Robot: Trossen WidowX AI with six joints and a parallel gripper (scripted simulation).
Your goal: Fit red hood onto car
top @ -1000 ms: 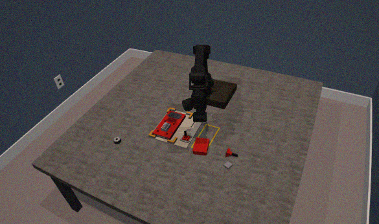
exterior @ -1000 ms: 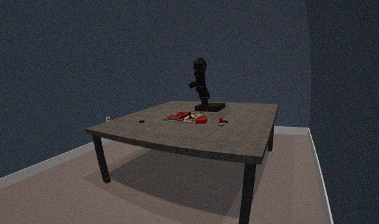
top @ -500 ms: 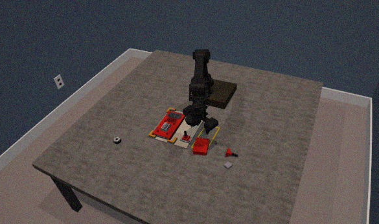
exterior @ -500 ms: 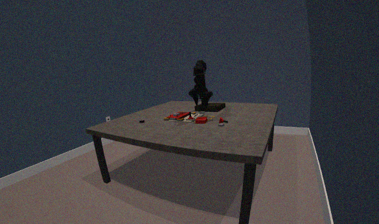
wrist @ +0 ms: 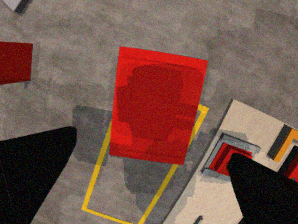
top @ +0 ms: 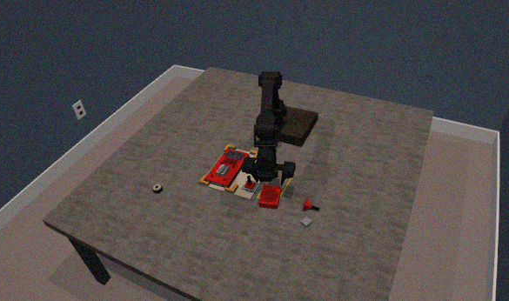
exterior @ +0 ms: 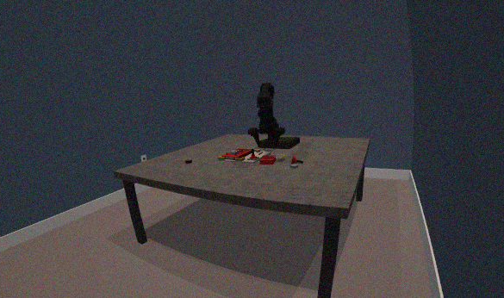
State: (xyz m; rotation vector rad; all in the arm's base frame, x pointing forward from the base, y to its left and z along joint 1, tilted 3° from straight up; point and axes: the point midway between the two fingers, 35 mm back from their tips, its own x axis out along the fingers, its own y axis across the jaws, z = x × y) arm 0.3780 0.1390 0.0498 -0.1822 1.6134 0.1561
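The red hood is 6 cm below my gripper tip. The rest, counted from my gripper tip: grey ring: 14 cm ahead, 44 cm to the right, 7 cm below.
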